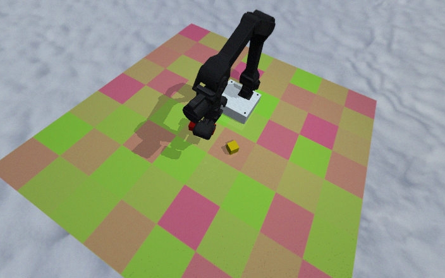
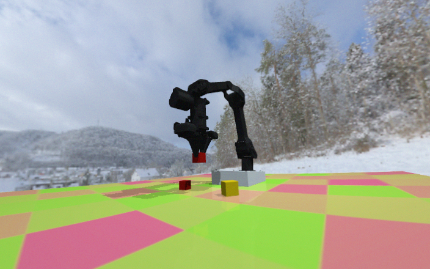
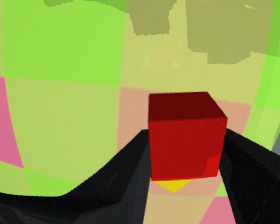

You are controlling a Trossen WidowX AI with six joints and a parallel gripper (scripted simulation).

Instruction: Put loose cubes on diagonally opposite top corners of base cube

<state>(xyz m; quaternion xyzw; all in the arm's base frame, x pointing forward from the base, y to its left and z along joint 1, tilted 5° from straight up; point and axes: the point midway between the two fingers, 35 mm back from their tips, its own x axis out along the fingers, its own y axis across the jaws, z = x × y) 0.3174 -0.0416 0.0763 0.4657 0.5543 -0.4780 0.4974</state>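
My gripper tip is 100 mm to the right of the yellow base cube, 100 mm above it and 20 mm past it. The rest, counted from my gripper tip: dark red cube: right at my gripper tip.
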